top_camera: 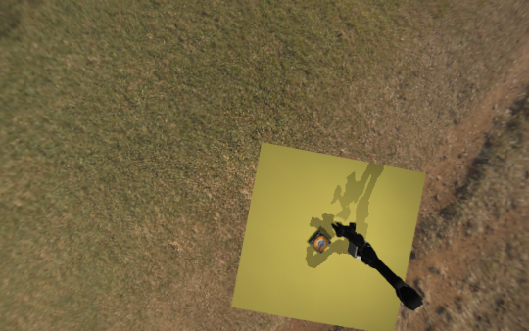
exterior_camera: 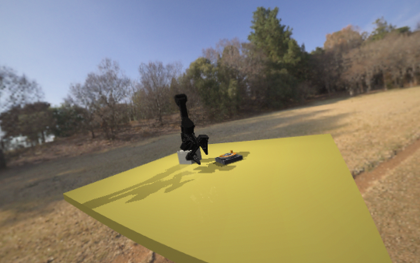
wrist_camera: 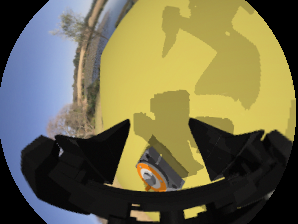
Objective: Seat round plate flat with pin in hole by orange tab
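My gripper tip is 180 mm to the right of the base, 50 mm short of it and 30 mm above it.
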